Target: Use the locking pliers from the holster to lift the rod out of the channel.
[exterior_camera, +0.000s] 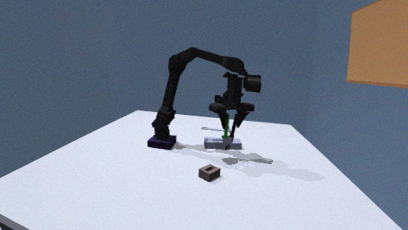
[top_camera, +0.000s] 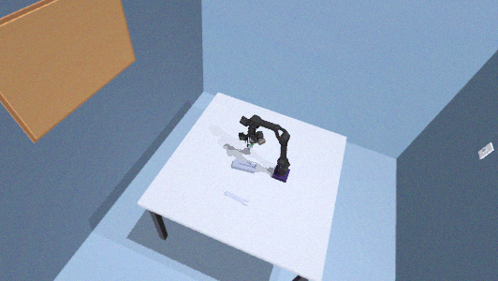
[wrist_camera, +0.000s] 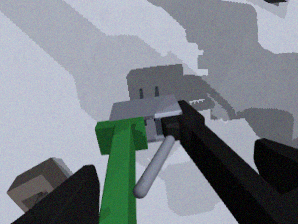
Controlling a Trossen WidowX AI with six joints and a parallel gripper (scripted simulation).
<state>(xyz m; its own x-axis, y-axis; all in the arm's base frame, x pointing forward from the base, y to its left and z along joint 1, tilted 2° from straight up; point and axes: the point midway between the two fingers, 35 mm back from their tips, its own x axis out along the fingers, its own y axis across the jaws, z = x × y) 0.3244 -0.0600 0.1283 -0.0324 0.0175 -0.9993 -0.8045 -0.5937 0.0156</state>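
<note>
My gripper tip is now 30 mm past the grey channel block, 140 mm to the right of it and 120 mm above it. Round my gripper tip: pale rod 30 mm behind, 140 mm to the left, 130 mm below; black handle 10 mm ahead, 10 mm to the left; thin grey lever 10 mm behind.
</note>
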